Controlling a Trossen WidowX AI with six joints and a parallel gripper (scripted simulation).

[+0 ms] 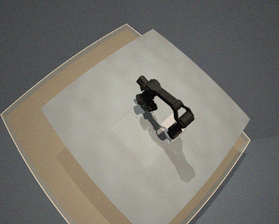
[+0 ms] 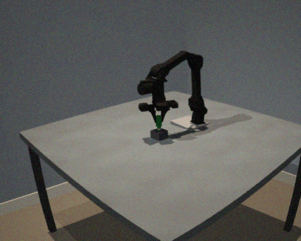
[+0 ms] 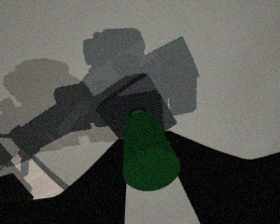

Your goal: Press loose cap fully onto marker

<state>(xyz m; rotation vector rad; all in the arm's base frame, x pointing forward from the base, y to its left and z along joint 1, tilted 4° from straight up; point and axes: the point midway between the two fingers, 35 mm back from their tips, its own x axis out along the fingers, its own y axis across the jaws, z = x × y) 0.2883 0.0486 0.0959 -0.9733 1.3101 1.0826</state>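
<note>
The green cap lies 10 mm above my gripper tip. Also, from my gripper tip: dark grey holder block 60 mm below.
</note>
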